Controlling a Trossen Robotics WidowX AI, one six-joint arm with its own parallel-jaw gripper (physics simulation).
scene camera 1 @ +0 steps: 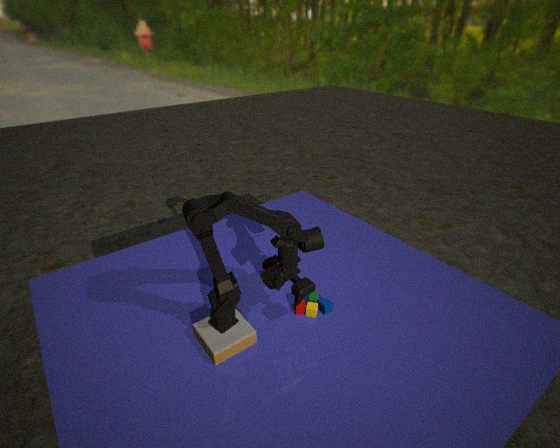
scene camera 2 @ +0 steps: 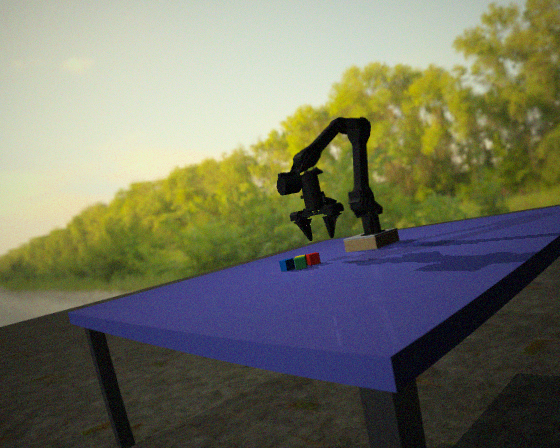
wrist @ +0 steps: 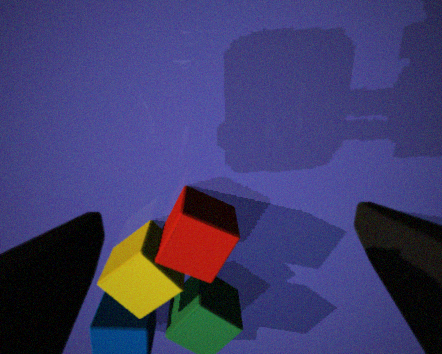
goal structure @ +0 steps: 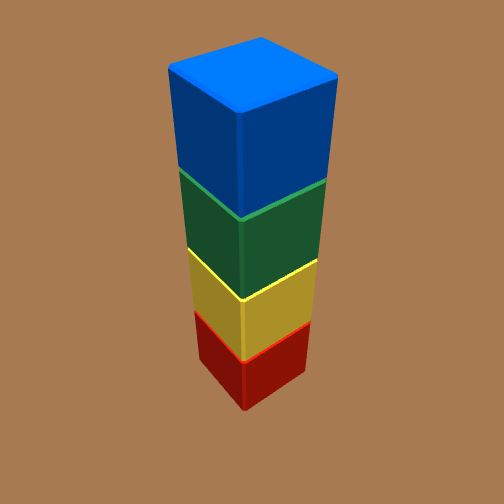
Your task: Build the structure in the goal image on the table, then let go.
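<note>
A red cube point(scene camera 1: 300, 308) point(scene camera 2: 313, 258) point(wrist: 197, 250), a yellow cube point(scene camera 1: 312, 310) point(wrist: 140, 285), a green cube point(scene camera 1: 313, 297) point(scene camera 2: 300, 262) point(wrist: 205, 330) and a blue cube point(scene camera 1: 326, 306) point(scene camera 2: 286, 265) point(wrist: 120, 341) sit in a close cluster on the blue table. The yellow cube is mostly hidden behind the green one in scene camera 2. The blue cube is cut off at the wrist view's lower edge. My gripper point(scene camera 1: 286, 295) point(scene camera 2: 320, 238) point(wrist: 231, 219) is open and empty, pointing down above the table near the cluster. The cubes show between the spread fingers in the wrist view.
The arm's base block point(scene camera 1: 235, 345) point(scene camera 2: 362, 243) stands on the blue table point(scene camera 1: 400, 350) point(scene camera 2: 225, 320), to the left of the cubes in scene camera 1. Shadows of the arm and gripper fall across the table. The table's edges and corners show in both scene views.
</note>
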